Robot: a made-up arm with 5 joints. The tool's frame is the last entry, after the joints.
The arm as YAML. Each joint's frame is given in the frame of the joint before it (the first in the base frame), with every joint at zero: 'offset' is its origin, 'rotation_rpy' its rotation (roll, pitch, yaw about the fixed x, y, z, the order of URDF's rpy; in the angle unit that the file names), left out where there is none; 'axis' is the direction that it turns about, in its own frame. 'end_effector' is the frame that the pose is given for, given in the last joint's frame.
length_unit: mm
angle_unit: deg
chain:
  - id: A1
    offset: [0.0, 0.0, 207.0]
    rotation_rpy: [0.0, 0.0, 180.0]
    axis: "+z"
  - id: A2
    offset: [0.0, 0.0, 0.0]
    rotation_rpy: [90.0, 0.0, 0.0]
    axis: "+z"
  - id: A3
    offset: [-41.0, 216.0, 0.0]
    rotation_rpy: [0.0, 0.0, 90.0]
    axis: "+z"
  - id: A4
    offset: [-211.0, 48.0, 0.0]
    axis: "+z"
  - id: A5
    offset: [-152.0, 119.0, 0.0]
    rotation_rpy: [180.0, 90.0, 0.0]
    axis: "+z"
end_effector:
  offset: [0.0, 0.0, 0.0]
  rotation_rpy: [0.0, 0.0, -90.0]
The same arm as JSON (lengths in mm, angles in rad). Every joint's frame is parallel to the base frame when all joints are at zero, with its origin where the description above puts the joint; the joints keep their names.
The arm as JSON. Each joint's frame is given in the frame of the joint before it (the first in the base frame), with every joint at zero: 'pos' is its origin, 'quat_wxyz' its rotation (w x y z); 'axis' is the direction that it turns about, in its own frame. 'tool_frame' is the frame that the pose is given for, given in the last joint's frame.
{"length_unit": "mm", "angle_unit": "rad", "joints": [
  {"joint": "A1", "pos": [0.0, 0.0, 207.0], "quat_wxyz": [1.0, 0.0, 0.0, 0.0], "axis": "+z"},
  {"joint": "A2", "pos": [0.0, 0.0, 0.0], "quat_wxyz": [1.0, 0.0, 0.0, 0.0], "axis": "+y"},
  {"joint": "A3", "pos": [41.0, 0.0, 216.0], "quat_wxyz": [1.0, 0.0, 0.0, 0.0], "axis": "+y"},
  {"joint": "A4", "pos": [48.0, 0.0, -211.0], "quat_wxyz": [1.0, 0.0, 0.0, 0.0], "axis": "+y"},
  {"joint": "A5", "pos": [119.0, 0.0, -152.0], "quat_wxyz": [1.0, 0.0, 0.0, 0.0], "axis": "-z"}
], "tool_frame": {"pos": [0.0, 0.0, 0.0], "quat_wxyz": [0.0, 1.0, 0.0, 0.0]}}

